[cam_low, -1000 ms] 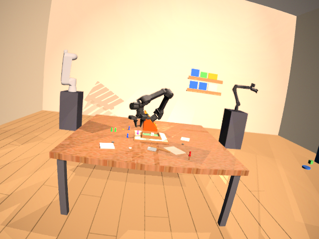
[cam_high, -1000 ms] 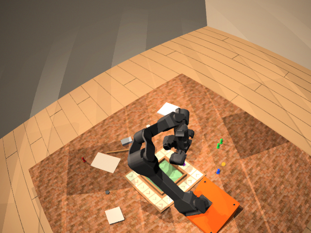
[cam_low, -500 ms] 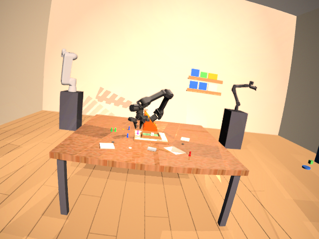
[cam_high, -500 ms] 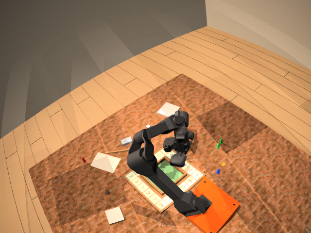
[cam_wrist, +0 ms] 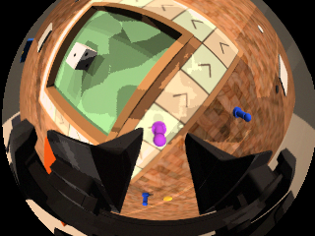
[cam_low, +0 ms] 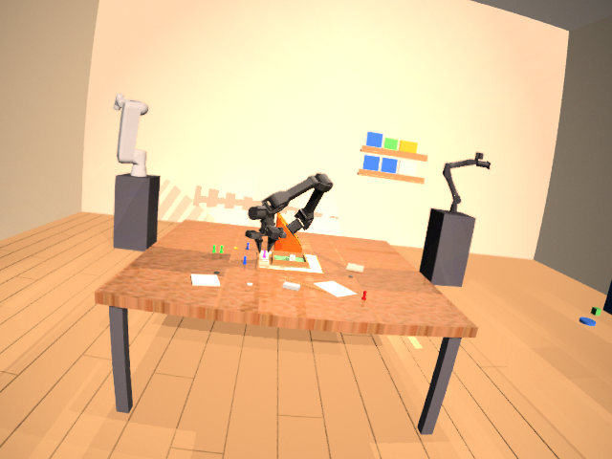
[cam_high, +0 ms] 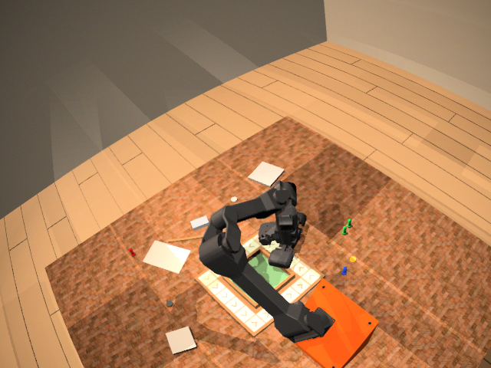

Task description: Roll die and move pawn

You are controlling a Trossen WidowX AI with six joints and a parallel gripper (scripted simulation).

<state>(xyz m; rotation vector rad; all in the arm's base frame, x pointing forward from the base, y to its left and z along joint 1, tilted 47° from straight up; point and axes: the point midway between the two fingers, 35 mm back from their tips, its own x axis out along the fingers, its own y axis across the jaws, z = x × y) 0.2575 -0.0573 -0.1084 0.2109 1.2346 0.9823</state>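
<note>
Right now the purple pawn is 1 cm below my gripper tip and 1 cm behind it. Also, from my gripper tip: white die (13 cm to the left, 1 cm below, 1 cm ahead); green dice tray (12 cm to the left, 3 cm below, 1 cm ahead); yellow disc (15 cm behind, 14 cm to the right, 3 cm below).
</note>
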